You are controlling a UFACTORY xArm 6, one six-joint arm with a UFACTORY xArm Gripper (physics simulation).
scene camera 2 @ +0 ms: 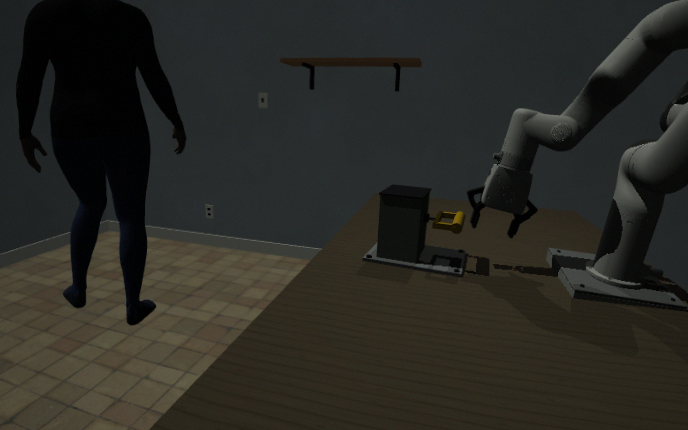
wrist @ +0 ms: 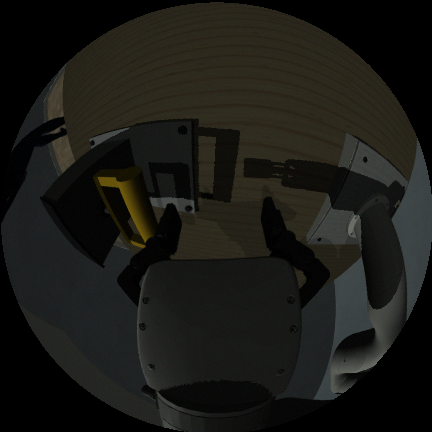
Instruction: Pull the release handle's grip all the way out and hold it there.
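The release handle's yellow grip (scene camera 2: 458,222) (wrist: 136,207) is a bar on a yellow frame, joined by a short dark rod to the side of a dark box (scene camera 2: 403,225) (wrist: 80,205). The box stands on a grey base plate (scene camera 2: 395,262) (wrist: 187,165) on the table. My gripper (scene camera 2: 493,228) (wrist: 219,209) is open with nothing between its fingers. In the scene view it is to the right of the grip and apart from it. In the wrist view the grip is to the left of both fingers, and the left finger covers a little of its lower end.
The arm's base plate (scene camera 2: 629,295) (wrist: 325,220) is bolted to the wooden table (scene camera 2: 405,344) (wrist: 225,65) on the right. A person (scene camera 2: 96,152) is at the left, past the table edge. A wooden shelf (scene camera 2: 350,62) is on the back wall.
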